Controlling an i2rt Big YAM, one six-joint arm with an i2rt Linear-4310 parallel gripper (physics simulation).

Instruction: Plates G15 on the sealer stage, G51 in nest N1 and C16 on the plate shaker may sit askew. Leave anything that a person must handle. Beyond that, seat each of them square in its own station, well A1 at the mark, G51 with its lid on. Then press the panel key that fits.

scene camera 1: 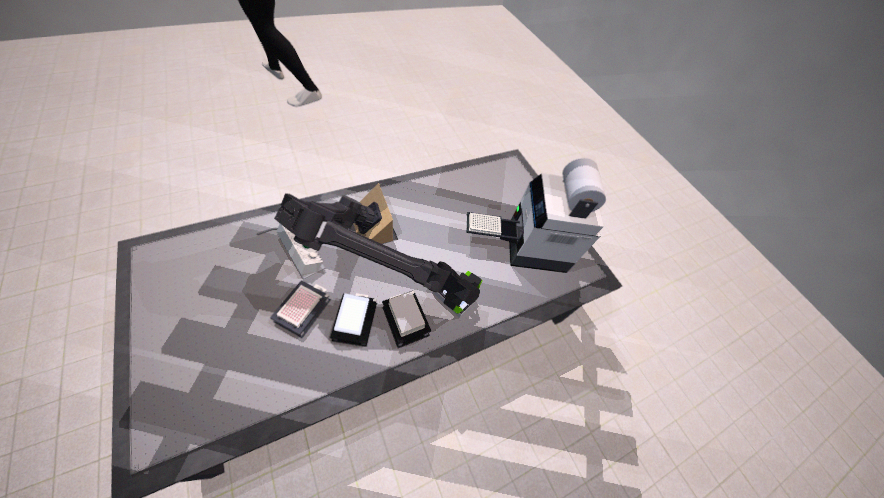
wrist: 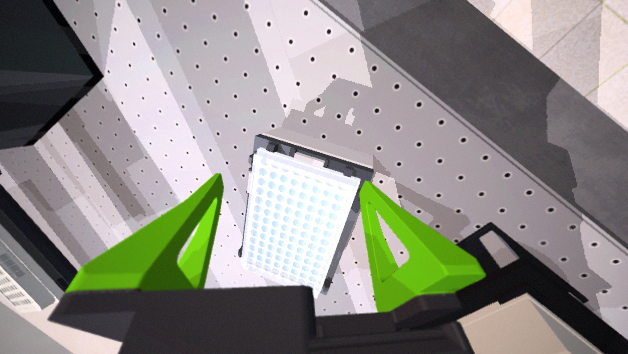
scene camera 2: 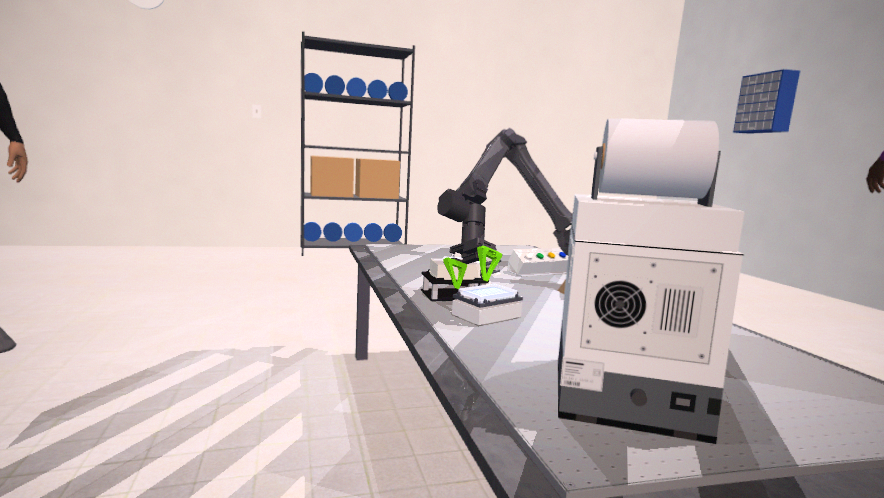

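Note:
A clear many-well plate [scene camera 2: 488,292] [wrist: 297,220], probably C16, lies on a pale device with a dark clamp rim [scene camera 2: 488,312] [wrist: 345,240], probably the plate shaker. The rim shows wider along the plate's far and right sides; I cannot tell if the plate is seated. My gripper [scene camera 1: 468,295] [scene camera 2: 472,283] [wrist: 296,183] is open and empty, above the plate, one finger at each long side. A pale plate [scene camera 1: 484,223], probably G15, lies on the stage of the sealer [scene camera 1: 553,238] [scene camera 2: 649,309]. Three black nests hold a reddish plate [scene camera 1: 300,307], a white one [scene camera 1: 352,314] and a beige one [scene camera 1: 408,313]. Labels are unreadable.
The key panel [scene camera 1: 300,252] [scene camera 2: 536,263] stands by the arm's base, with white, green, yellow and blue keys. A cardboard box [scene camera 1: 382,227] is near the arm. The beige block's black nest stands close beside the gripper. A person [scene camera 1: 284,52] walks behind the table.

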